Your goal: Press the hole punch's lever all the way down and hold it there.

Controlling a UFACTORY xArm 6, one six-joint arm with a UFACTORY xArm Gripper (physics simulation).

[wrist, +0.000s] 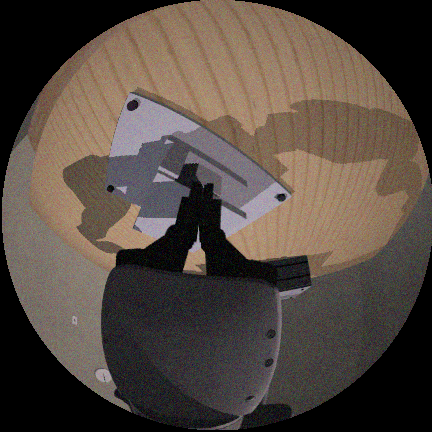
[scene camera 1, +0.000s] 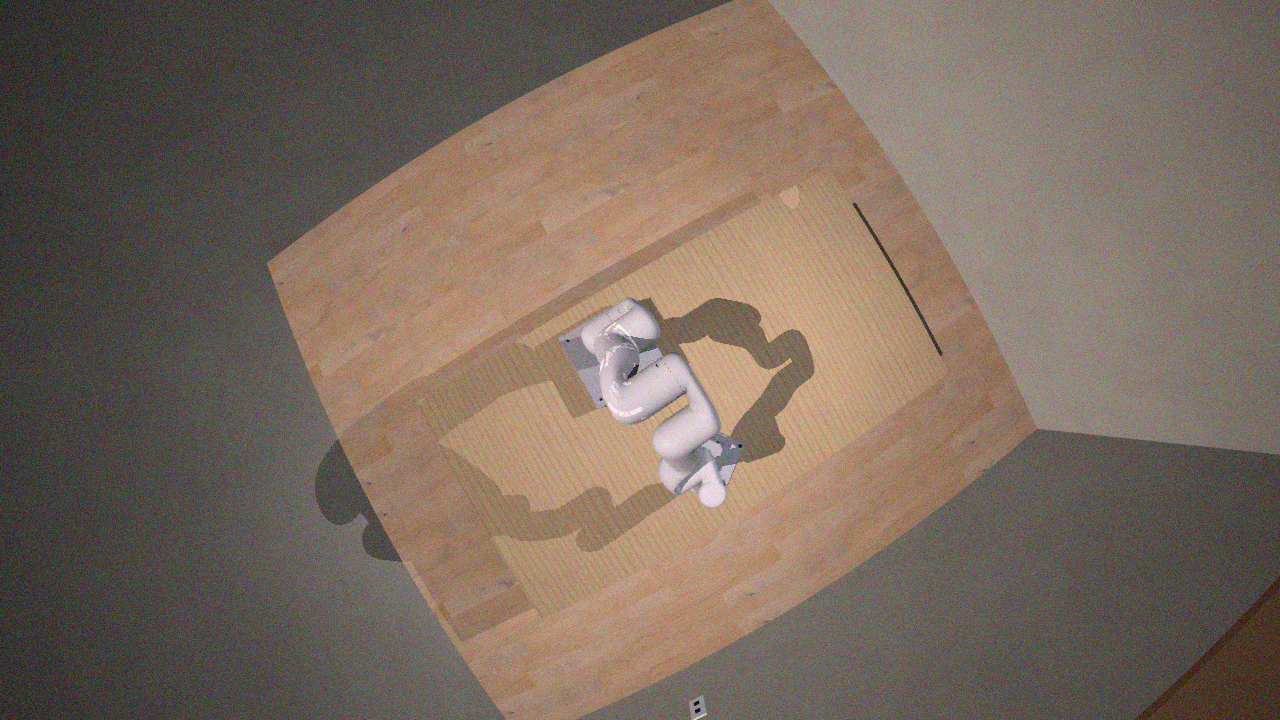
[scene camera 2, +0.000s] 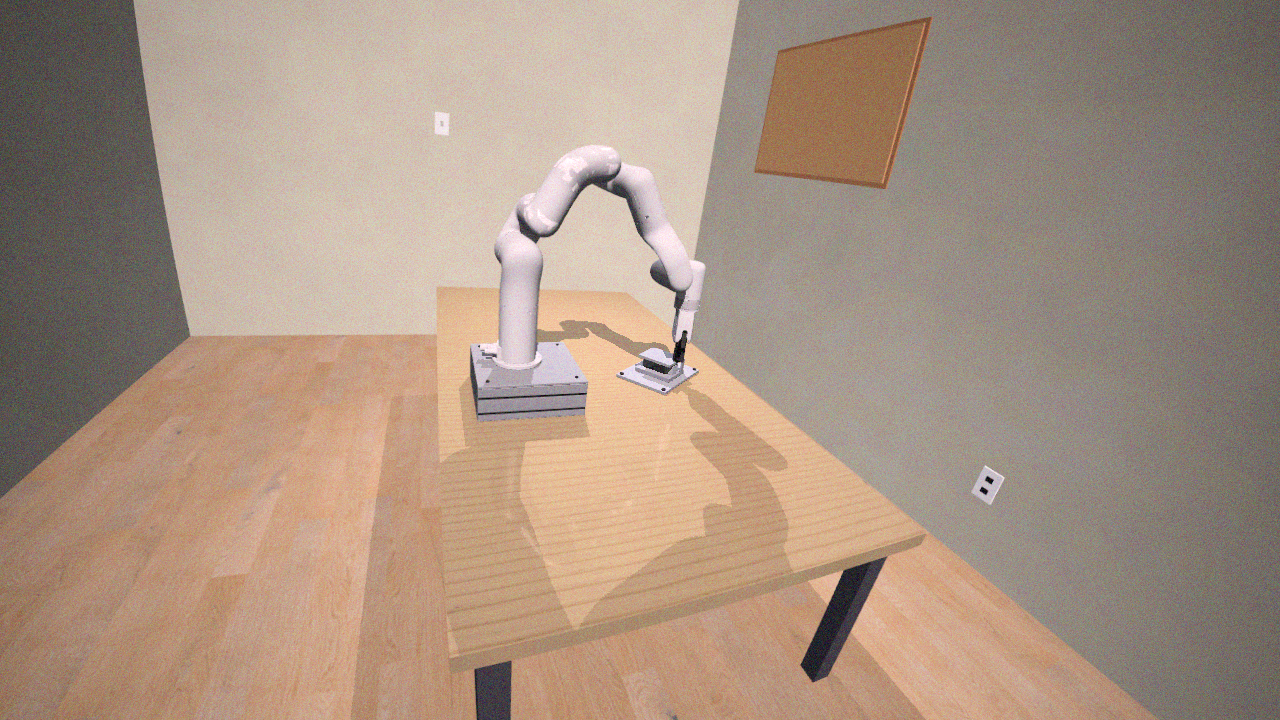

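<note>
The hole punch (scene camera 1: 732, 454) (scene camera 2: 637, 377) (wrist: 127, 131) stands on the table, its light grey base plate marked by dark corner screws. In scene view 2 its lever (scene camera 2: 656, 356) shows as a light plate over a dark block; I cannot tell whether it is all the way down. My gripper (scene camera 2: 680, 361) (wrist: 202, 194) is shut with nothing between the fingers. It points down at the wall-side end of the punch, its tips at or just above the mechanism. Contact with the lever is unclear, as the fingers cover part of it in the wrist view. The arm hides the gripper in scene view 1.
The robot's grey base block (scene camera 2: 529, 400) (wrist: 293, 273) stands on the wooden table (scene camera 1: 832, 268) (scene camera 2: 572, 537), across from the punch. The table's wall-side edge runs close behind the punch. Shadows of the arm fall across the table and the base plate.
</note>
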